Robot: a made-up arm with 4 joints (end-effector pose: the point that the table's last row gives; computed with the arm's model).
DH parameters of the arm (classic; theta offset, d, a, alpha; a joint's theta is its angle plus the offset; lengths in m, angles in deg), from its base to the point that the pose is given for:
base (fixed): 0 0.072 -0.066 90
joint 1: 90 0.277 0.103 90
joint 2: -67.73 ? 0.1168 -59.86
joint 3: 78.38 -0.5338 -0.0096 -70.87
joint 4: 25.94 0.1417 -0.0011 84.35
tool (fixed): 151.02 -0.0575 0 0
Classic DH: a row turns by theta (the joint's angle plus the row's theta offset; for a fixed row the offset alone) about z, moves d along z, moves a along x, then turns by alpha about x.
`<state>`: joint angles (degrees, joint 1 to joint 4).
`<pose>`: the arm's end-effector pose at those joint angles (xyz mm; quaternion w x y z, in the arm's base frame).
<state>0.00 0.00 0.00 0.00</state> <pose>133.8 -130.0 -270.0 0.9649 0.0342 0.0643 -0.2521</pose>
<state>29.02 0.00 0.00 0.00</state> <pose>274.7 -130.0 -130.2 0.9503 0.0963 -0.1795 -0.2355</pose>
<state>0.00 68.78 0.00 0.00</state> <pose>133.8 191.1 150.9 0.7770 0.5733 0.1955 -0.1717</pose>
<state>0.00 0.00 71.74 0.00</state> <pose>253.2 -3.8 -293.3 0.9025 0.3299 -0.0430 0.2737</pose>
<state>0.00 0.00 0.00 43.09</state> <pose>174.2 -130.0 -258.1 0.9211 0.1244 -0.2945 -0.2219</pose>
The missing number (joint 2, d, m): 0.4648
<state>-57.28 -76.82 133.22 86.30</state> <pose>-196.6 -500.2 -357.7 0.6140 0.7306 0.2985 0.0119</pose>
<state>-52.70 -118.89 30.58 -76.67</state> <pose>208.9 -731.0 13.3 0.1219 -0.9062 0.3956 -0.0864</pose>
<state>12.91 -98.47 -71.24 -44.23</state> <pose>20.1 -634.7 -4.6 0.1759 -0.3796 -0.2597 -0.8704</pose>
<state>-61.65 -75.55 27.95 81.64</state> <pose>-80.0 -632.4 -288.5 0.9488 0.0499 -0.0070 0.3118</pose>
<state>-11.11 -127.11 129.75 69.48</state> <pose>218.8 -779.9 9.1 0.8687 0.1861 0.2854 0.3595</pose>
